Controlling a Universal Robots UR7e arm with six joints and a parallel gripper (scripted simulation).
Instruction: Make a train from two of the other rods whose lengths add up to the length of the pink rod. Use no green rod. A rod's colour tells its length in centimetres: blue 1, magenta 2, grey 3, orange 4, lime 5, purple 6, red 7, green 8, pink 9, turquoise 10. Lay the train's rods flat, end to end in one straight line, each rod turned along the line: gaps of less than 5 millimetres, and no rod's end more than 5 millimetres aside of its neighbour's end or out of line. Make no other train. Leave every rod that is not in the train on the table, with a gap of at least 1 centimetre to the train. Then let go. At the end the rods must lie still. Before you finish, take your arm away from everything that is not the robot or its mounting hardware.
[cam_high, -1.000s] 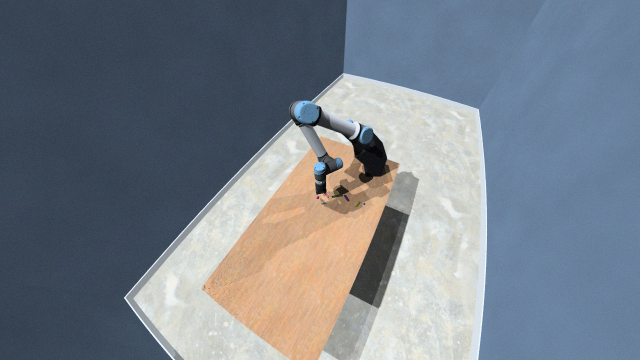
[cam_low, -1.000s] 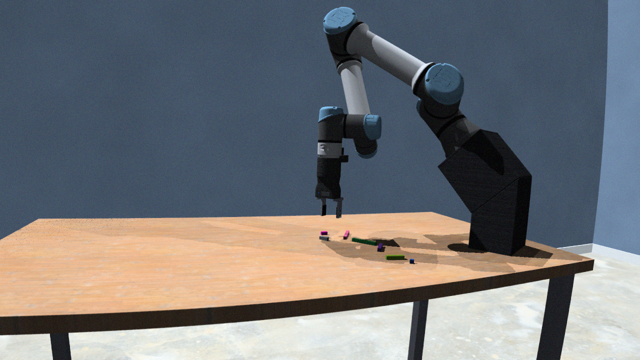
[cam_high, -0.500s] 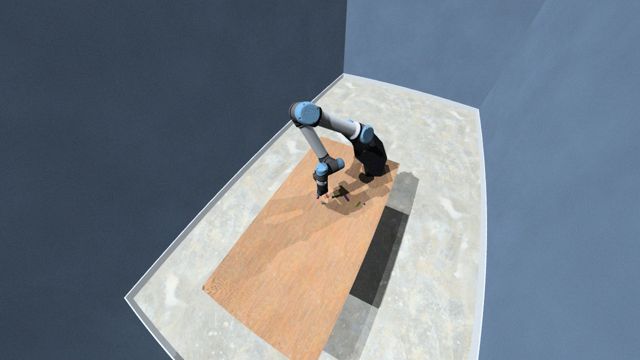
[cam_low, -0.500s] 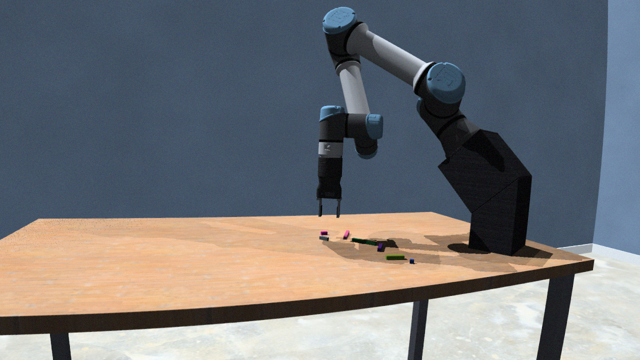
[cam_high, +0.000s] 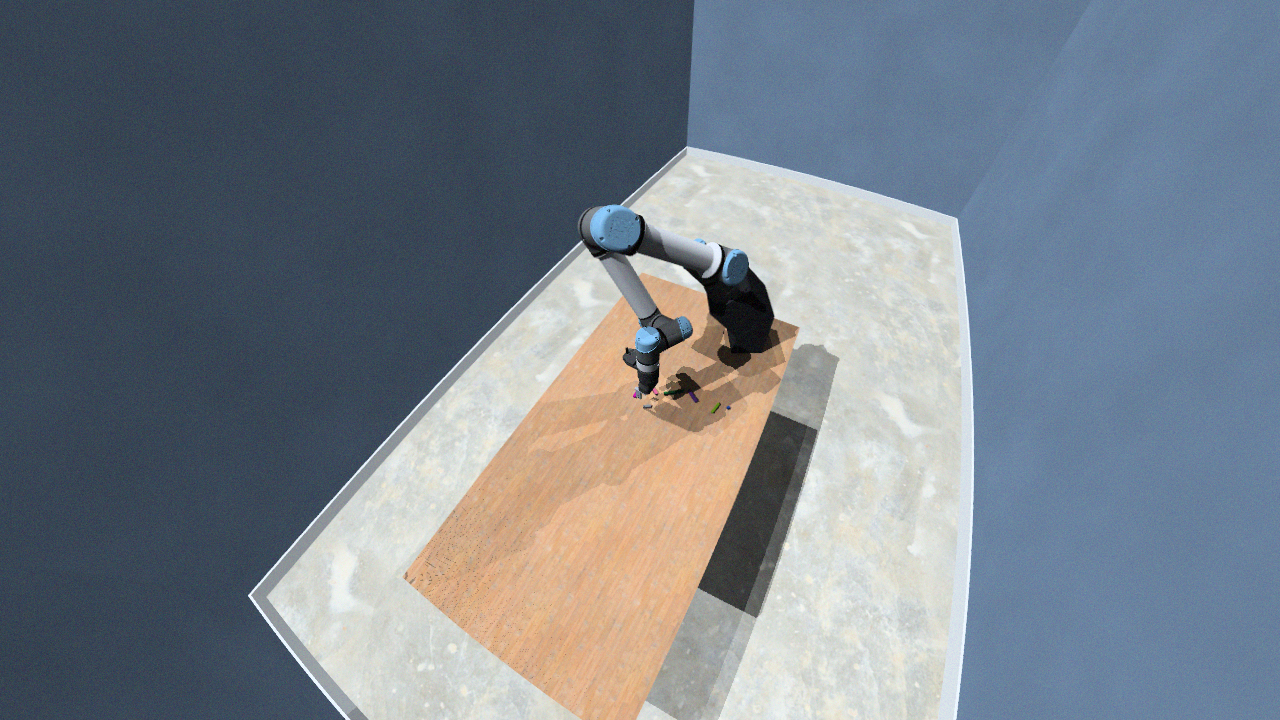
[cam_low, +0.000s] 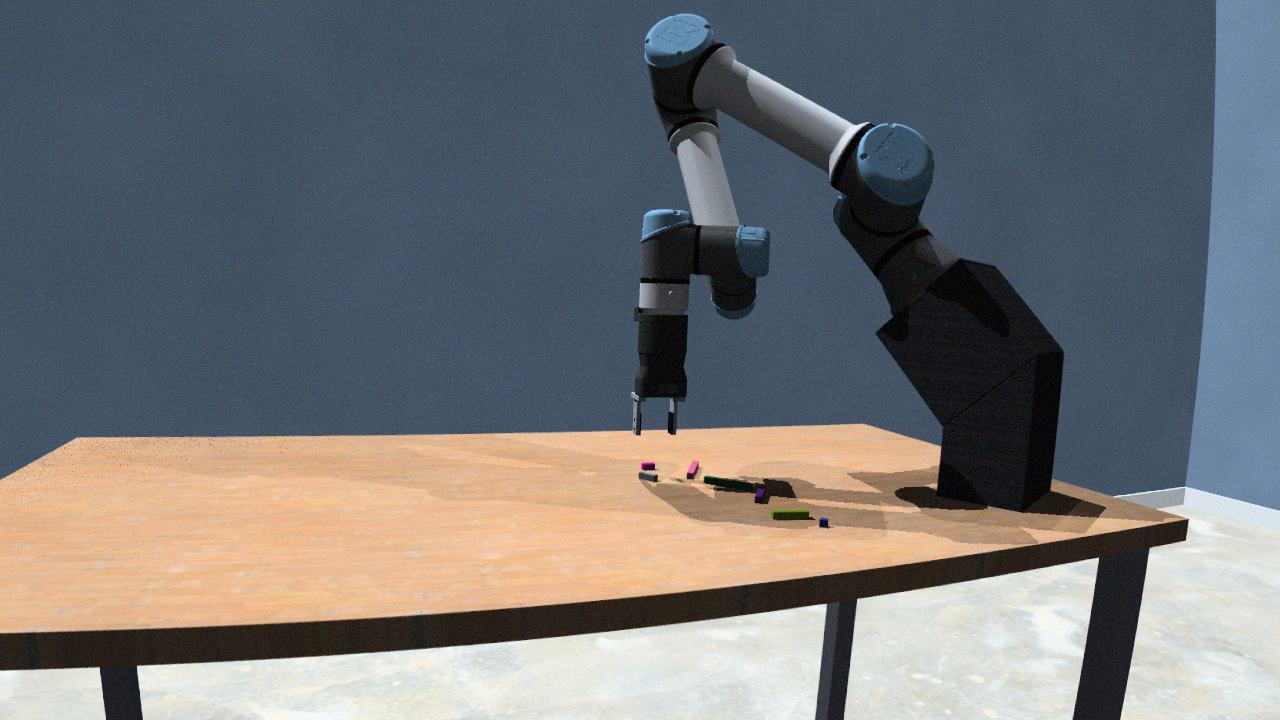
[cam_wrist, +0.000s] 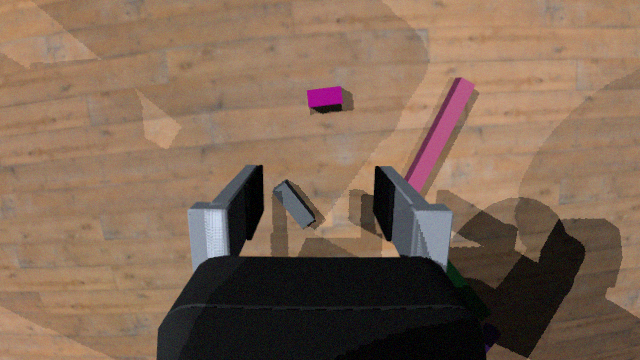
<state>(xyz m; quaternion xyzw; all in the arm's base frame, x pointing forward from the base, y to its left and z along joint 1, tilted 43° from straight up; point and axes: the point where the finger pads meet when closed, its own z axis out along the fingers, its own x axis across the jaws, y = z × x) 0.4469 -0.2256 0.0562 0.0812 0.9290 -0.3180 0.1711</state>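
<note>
Now: the grey rod 8 cm below my hand, 2 cm to the left of it and 2 cm ahead of it. The rest, counted from my hand: magenta rod 8 cm below, 4 cm to the right, 1 cm behind; then green rod 10 cm to the left, 8 cm below, 7 cm behind; then pink rod 8 cm below, 7 cm behind, 1 cm to the left.
</note>
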